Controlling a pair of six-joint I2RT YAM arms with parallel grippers.
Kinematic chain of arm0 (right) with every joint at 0, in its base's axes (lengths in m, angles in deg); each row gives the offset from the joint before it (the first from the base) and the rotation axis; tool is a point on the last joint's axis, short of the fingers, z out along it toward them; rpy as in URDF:
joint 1: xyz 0 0 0.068 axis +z
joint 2: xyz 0.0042 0.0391 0.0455 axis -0.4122 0.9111 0
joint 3: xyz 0.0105 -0.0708 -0.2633 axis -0.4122 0.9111 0
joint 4: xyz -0.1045 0.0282 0.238 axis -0.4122 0.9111 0
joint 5: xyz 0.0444 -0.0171 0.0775 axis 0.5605 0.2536 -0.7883
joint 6: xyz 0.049 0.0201 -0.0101 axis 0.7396 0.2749 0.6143
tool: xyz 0 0 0 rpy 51.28 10.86 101.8
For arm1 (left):
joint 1: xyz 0 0 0.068 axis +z
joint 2: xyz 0.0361 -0.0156 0.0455 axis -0.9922 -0.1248 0
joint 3: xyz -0.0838 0.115 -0.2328 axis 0.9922 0.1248 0
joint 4: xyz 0.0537 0.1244 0.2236 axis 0.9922 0.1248 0
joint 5: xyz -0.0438 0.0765 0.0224 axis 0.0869 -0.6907 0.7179
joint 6: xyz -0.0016 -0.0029 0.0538 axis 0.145 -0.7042 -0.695
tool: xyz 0 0 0 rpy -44.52 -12.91 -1.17
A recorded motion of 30 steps. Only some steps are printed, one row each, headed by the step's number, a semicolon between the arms.
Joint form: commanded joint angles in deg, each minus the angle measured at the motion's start. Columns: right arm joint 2, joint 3, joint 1, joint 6, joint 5, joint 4; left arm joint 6, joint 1, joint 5, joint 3, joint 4, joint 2.
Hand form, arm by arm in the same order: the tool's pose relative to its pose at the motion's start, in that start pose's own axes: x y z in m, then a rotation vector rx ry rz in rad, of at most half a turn. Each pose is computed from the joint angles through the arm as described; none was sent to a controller.
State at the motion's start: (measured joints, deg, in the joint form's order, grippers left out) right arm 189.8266 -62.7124 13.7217 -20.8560 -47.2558 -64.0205; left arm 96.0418 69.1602 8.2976 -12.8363 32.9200 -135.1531
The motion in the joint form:
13: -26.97 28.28 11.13 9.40 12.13 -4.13; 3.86 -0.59 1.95 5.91 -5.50 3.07
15: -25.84 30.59 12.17 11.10 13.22 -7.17; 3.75 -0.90 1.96 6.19 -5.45 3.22
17: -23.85 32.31 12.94 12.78 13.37 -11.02; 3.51 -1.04 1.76 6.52 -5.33 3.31
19: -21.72 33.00 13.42 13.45 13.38 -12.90; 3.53 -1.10 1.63 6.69 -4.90 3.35
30: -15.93 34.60 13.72 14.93 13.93 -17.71; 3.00 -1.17 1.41 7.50 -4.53 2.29
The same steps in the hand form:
13: 0.1266 0.0260 -0.0472 0.0261 -0.0233 0.0724; 0.0168 0.0003 -0.0078 0.0578 -0.0240 -0.0542
15: 0.1347 0.0156 -0.0408 0.0353 -0.0210 0.0999; 0.0187 -0.0007 -0.0080 0.0613 -0.0188 -0.0513
17: 0.1402 0.0057 -0.0331 0.0309 -0.0125 0.1237; 0.0207 -0.0006 -0.0080 0.0577 -0.0136 -0.0477
19: 0.1436 -0.0030 -0.0259 0.0413 0.0012 0.1412; 0.0224 -0.0001 -0.0079 0.0528 -0.0052 -0.0498
30: 0.1494 -0.0285 -0.0106 0.0792 0.0140 0.1882; 0.0308 0.0040 -0.0026 0.0355 0.0289 -0.0481

